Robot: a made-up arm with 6 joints. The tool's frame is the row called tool. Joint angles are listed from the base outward.
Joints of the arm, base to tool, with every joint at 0 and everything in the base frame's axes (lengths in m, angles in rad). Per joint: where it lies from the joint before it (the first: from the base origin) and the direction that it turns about. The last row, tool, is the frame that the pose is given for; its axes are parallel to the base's.
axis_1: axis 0 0 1 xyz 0 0 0.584
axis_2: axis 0 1 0 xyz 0 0 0
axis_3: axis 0 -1 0 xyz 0 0 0.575
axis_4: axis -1 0 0 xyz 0 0 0
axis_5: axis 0 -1 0 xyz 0.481 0 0
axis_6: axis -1 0 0 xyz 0 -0.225 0
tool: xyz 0 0 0
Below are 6 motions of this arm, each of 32 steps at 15 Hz.
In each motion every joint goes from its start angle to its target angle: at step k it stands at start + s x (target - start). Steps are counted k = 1, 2, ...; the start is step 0. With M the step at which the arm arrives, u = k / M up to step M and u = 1 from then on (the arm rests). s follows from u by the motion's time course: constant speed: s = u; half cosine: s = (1 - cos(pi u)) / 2; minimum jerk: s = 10 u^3 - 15 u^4 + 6 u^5.
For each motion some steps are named. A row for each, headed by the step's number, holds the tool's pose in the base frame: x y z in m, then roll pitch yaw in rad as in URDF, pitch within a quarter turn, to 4 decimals.
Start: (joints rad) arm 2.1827 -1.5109 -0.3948 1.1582 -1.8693 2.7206
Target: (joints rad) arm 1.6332 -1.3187 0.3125 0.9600 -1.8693 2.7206
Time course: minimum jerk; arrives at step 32
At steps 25, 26, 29, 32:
25: 0.2032 -0.7389 1.1962 -2.7011 0.2857 0.7046
26: 0.1945 -0.7462 1.1964 -2.6903 0.2784 0.6989
29: 0.1794 -0.7583 1.1964 -2.6724 0.2657 0.6891
32: 0.1768 -0.7603 1.1964 -2.6694 0.2635 0.6874

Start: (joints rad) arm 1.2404 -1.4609 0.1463 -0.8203 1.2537 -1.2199
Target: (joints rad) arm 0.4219 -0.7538 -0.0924 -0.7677 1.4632 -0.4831
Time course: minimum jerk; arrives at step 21
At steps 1, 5, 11, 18, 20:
1: 0.0072 -0.4509 1.1340 -1.8954 -0.2926 -1.0899
5: -0.0075 -0.4088 1.1560 -2.0275 -0.3320 -1.1485
11: 0.0131 -0.2123 1.2103 -2.7099 -0.5189 -1.4153
18: 0.1336 -0.1158 1.1791 2.8797 -0.6746 -1.6146
20: 0.1408 -0.1142 1.1755 2.8425 -0.6818 -1.6230

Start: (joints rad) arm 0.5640 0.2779 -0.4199 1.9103 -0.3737 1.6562
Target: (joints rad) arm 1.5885 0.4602 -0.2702 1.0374 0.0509 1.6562
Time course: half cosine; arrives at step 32
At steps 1, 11, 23, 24, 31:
1: 0.5194 0.4186 0.9905 2.4796 0.5307 0.1567
11: 0.4487 0.5317 0.9866 2.7398 0.6506 0.5059
23: 0.2054 0.7126 0.9455 -2.8755 0.7339 1.3677
24: 0.1854 0.7204 0.9413 -2.8307 0.7300 1.4246
31: 0.1027 0.7445 0.9229 -2.6586 0.7042 1.6425

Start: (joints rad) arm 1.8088 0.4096 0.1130 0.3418 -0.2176 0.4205
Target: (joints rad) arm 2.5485 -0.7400 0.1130 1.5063 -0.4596 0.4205
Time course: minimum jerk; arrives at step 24
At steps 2, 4, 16, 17, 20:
2: 0.0357 0.7387 1.0483 -0.8007 0.4954 1.7284
4: 0.0202 0.7243 1.0800 -0.8369 0.4643 1.7412
16: 0.0497 0.0472 1.5407 -1.4616 -0.4423 1.9609
17: 0.0884 -0.0046 1.5415 -1.4769 -0.5184 1.9595
20: 0.1779 -0.0977 1.5271 -1.4823 -0.6707 1.9359

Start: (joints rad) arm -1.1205 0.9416 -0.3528 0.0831 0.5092 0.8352
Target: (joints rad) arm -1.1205 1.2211 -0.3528 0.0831 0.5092 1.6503
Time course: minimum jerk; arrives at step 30
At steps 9, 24, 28, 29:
9: 0.0628 -0.6450 0.4369 -0.9963 0.8314 -1.0604
24: 0.0427 -0.6035 0.3090 -1.6053 1.0486 -1.0393
28: 0.0408 -0.5996 0.3004 -1.6477 1.0639 -1.0370
29: 0.0407 -0.5994 0.3000 -1.6495 1.0646 -1.0370

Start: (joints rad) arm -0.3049 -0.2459 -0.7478 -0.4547 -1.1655 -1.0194
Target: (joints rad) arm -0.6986 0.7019 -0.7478 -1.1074 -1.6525 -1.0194
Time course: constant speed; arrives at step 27
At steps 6, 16, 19, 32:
6: 0.1698 -0.2713 0.7481 -2.8902 0.9086 1.6779
16: 0.1512 -0.2649 0.6286 -2.5335 0.4370 1.6465
19: 0.1410 -0.2572 0.5964 -2.4525 0.3005 1.5850
32: 0.1111 -0.2247 0.5213 -2.2305 -0.0272 1.3415

